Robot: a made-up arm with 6 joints.
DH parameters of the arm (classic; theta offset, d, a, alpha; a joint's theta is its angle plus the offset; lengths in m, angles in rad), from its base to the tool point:
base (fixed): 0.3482 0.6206 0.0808 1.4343
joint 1: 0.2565 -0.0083 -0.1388 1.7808
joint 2: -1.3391 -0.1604 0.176 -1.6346
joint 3: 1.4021 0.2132 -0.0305 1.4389
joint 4: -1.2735 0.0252 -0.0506 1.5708
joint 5: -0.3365 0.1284 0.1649 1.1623
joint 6: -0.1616 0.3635 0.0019 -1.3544
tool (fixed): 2.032 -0.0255 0 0
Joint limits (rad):
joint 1: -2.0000..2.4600
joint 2: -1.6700..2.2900
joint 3: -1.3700..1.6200
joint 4: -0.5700..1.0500
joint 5: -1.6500..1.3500
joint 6: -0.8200..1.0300
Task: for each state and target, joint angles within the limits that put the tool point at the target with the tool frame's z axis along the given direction. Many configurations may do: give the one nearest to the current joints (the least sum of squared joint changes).
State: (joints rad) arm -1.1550 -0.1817 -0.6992 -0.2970 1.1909 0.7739
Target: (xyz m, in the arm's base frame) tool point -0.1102 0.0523 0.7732 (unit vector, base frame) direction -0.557 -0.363 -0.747
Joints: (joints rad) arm -1.6830 -0.4898 -0.0003 -0.4581 1.0313 0.6178
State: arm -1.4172 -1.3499 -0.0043 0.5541 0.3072 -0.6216
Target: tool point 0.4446 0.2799 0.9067 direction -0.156 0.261 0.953
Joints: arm -1.9952 -0.7832 -0.3854 1.0500 1.1550 -0.4981
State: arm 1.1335 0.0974 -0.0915 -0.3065 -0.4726 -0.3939
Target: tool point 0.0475 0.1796 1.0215 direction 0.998 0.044 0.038
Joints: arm 1.5443 -0.3592 0.3289 -0.2581 -1.0246 -0.5724
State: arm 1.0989 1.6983 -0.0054 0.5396 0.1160 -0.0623
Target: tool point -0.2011 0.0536 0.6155 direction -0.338 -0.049 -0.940
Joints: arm 0.4019 1.8507 -0.6724 -0.0993 0.7192 0.6597
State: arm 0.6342 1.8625 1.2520 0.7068 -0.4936 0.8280
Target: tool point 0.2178 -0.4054 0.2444 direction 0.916 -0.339 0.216
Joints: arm 0.3569 2.1059 1.1278 -0.1983 -0.7022 0.5694
